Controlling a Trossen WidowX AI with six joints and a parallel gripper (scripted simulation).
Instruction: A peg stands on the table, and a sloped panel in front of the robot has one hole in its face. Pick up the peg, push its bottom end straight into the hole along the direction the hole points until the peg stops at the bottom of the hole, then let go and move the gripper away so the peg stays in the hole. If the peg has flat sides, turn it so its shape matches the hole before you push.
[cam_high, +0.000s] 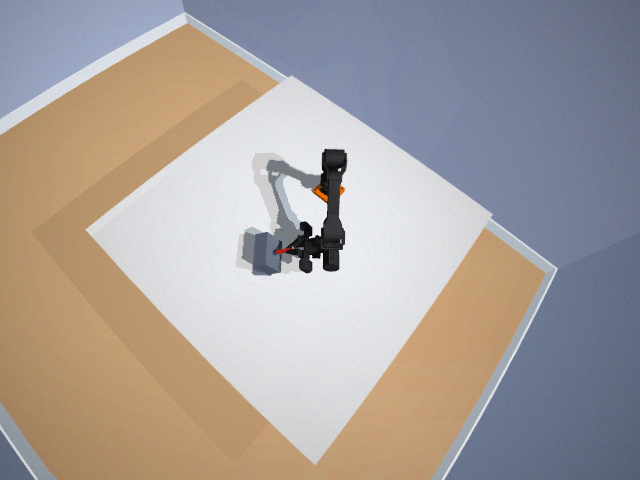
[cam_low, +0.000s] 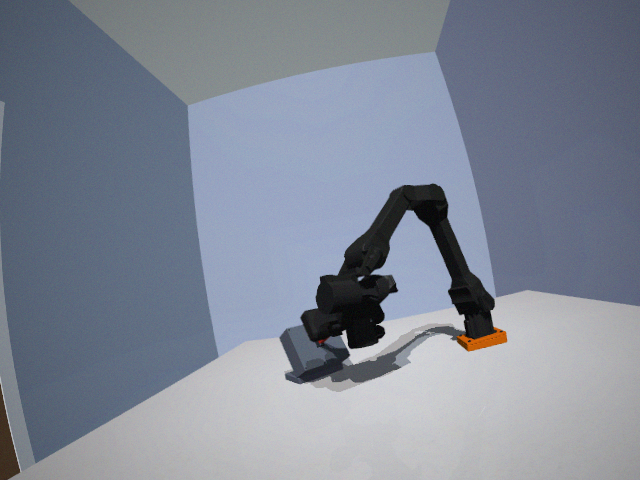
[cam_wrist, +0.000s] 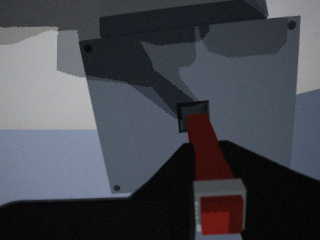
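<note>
My gripper tip is 6 cm to the left of the grey sloped panel, 4 cm short of it and 4 cm above it. Round my gripper tip: red square peg: 1 cm to the left, 1 cm behind, 1 cm above.
</note>
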